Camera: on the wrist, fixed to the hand. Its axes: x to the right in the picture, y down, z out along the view.
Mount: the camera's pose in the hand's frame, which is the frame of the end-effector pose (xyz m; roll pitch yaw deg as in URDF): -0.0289 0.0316 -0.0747 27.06 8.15 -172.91
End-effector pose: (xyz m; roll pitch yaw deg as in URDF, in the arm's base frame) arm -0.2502 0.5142 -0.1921 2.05 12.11 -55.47
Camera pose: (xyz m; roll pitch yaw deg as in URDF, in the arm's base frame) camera -0.2467 0.5696 -0.2579 23.58 -3.63 131.26
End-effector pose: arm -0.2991 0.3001 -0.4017 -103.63 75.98 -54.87
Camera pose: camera -0.3759 0.2702 -0.3768 80.62 -81.86 175.47
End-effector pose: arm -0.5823 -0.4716 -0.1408 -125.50 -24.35 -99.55
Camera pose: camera -0.6548 -0.4253 -0.1366 152.92 13.85 83.07
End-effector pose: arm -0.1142 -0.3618 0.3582 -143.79 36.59 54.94
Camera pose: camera -0.0563 -0.4005 0.4088 171.19 -47.34 -126.31
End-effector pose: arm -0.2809 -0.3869 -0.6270 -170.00 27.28 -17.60
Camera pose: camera -0.2890 -0.4306 -0.5532 -159.83 -36.38 155.57
